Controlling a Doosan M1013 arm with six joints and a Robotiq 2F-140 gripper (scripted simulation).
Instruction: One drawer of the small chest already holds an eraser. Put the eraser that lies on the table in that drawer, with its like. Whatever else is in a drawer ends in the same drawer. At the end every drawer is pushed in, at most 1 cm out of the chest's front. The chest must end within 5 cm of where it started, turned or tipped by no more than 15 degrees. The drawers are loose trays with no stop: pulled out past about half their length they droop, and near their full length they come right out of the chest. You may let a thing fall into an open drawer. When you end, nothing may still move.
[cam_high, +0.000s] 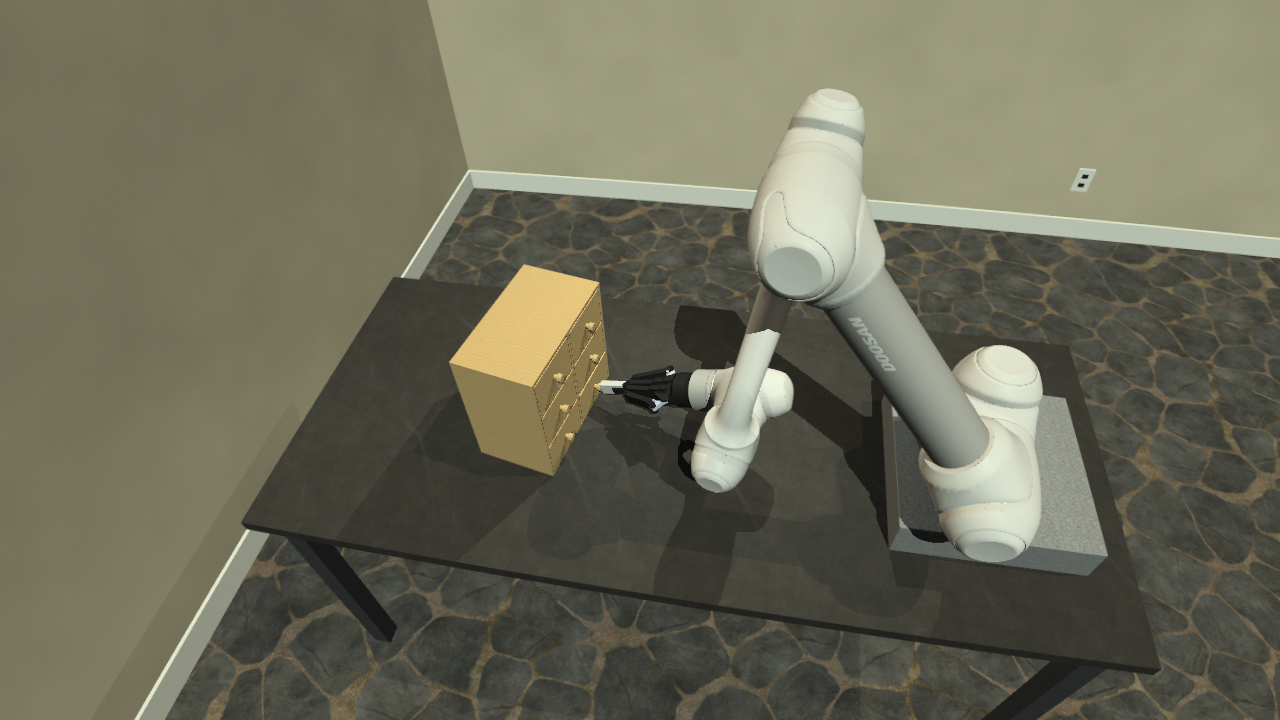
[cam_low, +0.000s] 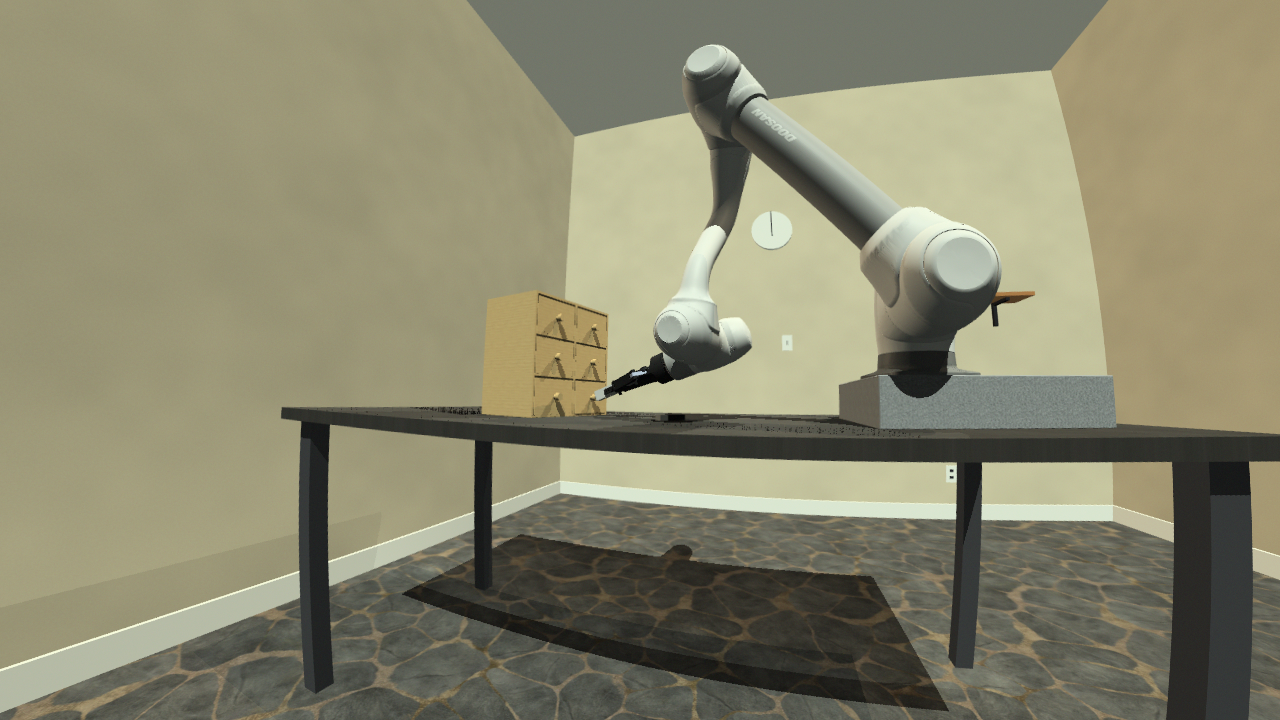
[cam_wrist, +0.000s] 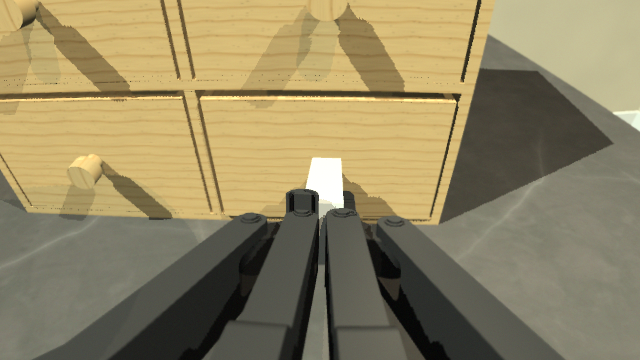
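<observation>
My hand is 15 cm short of the blue eraser, 8 cm to the right of it and 5 cm above it.
</observation>
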